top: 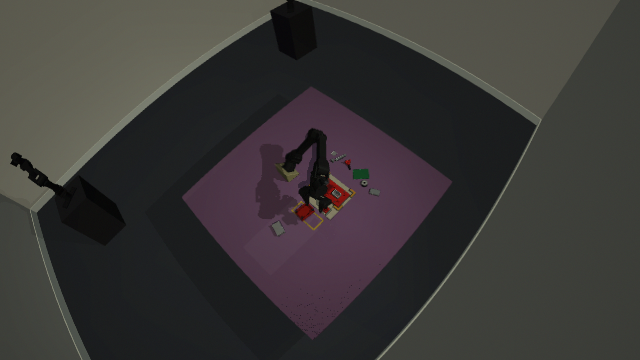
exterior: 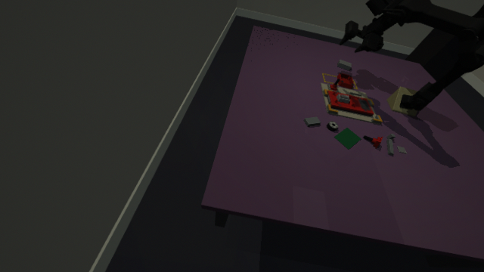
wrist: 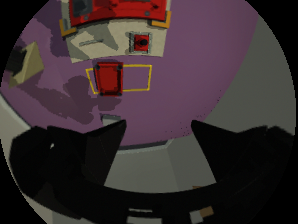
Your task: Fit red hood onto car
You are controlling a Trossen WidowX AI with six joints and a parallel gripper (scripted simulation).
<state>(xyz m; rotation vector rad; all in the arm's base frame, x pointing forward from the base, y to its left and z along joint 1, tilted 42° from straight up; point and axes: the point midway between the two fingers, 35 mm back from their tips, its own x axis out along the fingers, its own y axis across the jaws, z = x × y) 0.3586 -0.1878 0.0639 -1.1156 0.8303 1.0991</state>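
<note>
Right now the red hood is 9 cm behind my gripper tip, 1 cm to the right of it and 17 cm below it. Also, from my gripper tip: green square plate (3 cm behind, 41 cm to the left, 17 cm below); grey engine block (3 cm behind, 20 cm to the left, 15 cm below).
</note>
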